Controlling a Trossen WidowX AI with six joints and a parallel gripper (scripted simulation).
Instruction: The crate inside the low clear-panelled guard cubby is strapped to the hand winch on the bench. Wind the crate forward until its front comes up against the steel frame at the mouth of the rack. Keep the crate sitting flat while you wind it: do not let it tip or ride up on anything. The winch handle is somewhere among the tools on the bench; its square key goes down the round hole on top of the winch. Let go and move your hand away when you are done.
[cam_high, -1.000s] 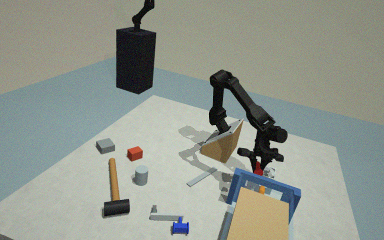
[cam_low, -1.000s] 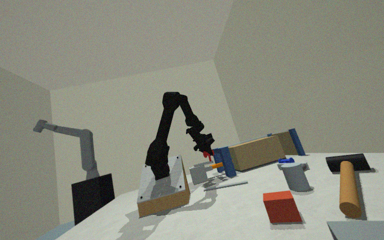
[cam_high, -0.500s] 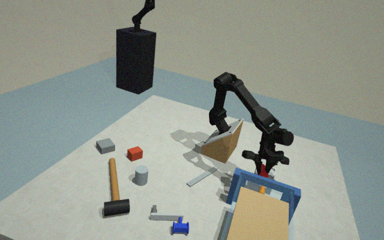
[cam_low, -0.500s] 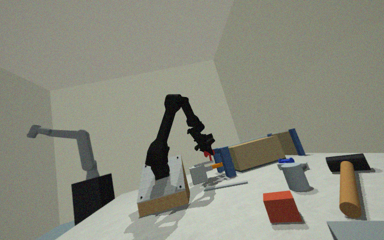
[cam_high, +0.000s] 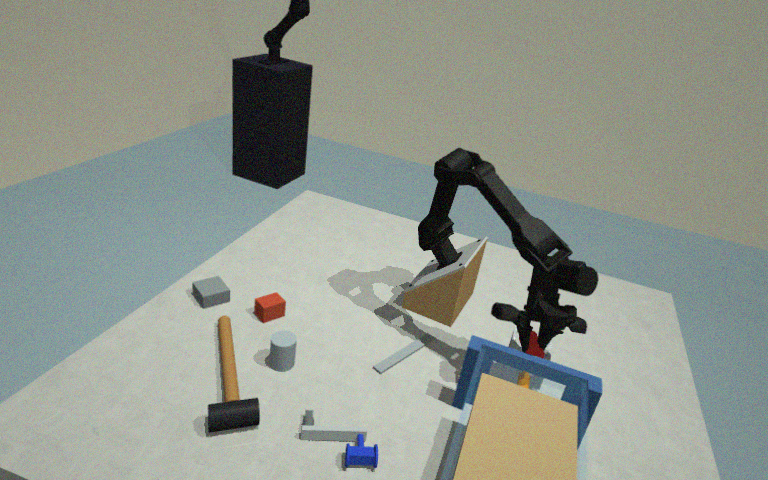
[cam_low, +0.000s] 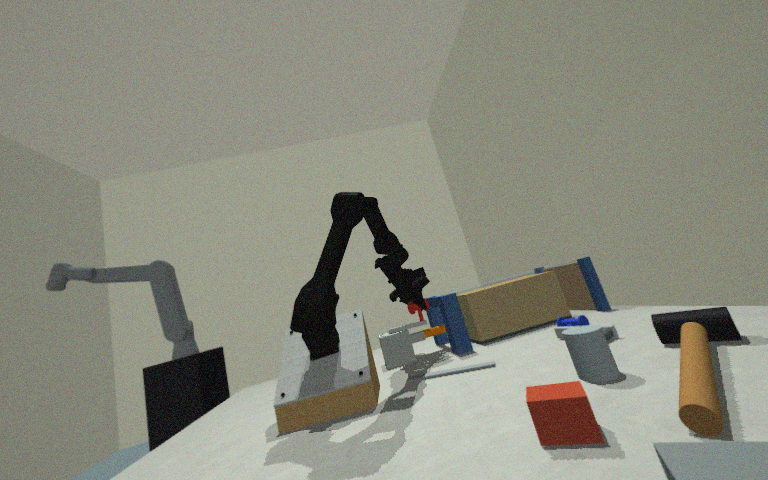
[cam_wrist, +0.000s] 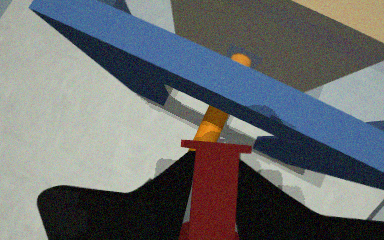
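My gripper tip is 4 cm short of the blue steel frame and 2 cm above it. Also, from my gripper tip: red-knobbed crank handle: 5 cm behind, 1 cm to the right, 3 cm below; red knob: 2 cm behind, 1 cm to the right; winch: 13 cm behind, 1 cm to the right, 10 cm below.
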